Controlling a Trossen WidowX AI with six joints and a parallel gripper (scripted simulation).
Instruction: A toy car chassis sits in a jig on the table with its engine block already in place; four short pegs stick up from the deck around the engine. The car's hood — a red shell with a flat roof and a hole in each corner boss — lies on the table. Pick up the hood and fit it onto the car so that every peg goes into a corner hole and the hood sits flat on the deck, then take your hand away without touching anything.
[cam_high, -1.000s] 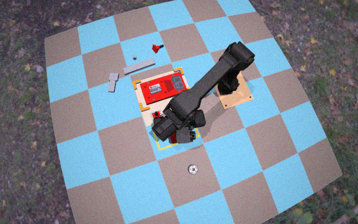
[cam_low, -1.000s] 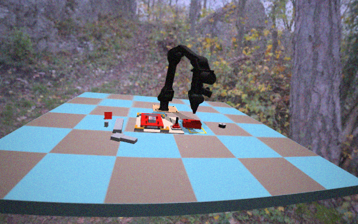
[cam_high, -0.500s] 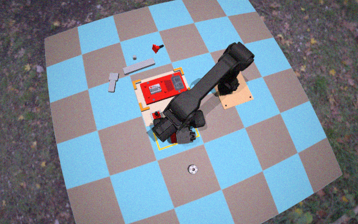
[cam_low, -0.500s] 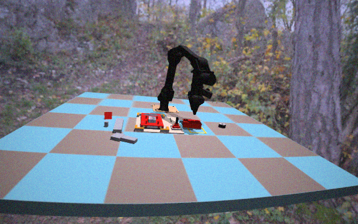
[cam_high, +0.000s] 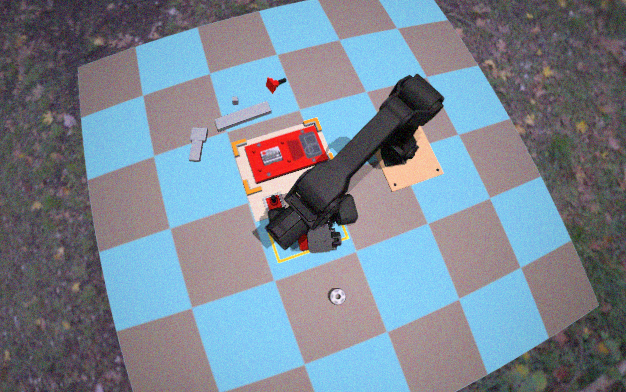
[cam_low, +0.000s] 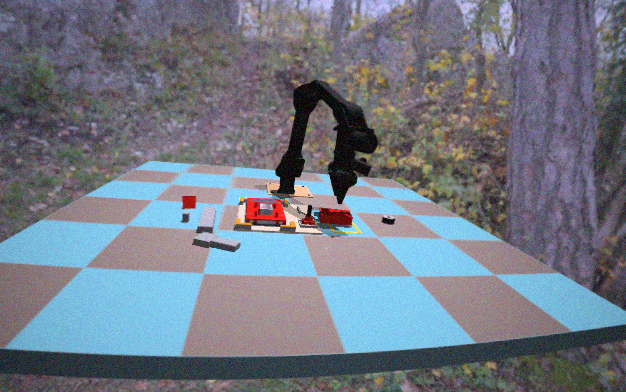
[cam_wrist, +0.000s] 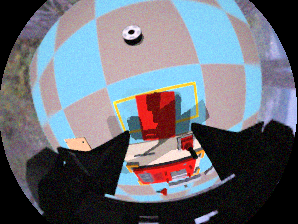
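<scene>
Right now my gripper tip is 5 cm above the red hood. Round my gripper tip: beige jig 19 cm to the right, 5 cm below, 4 cm ahead; grey engine block 20 cm to the right, 7 cm ahead, 4 cm below.
</scene>
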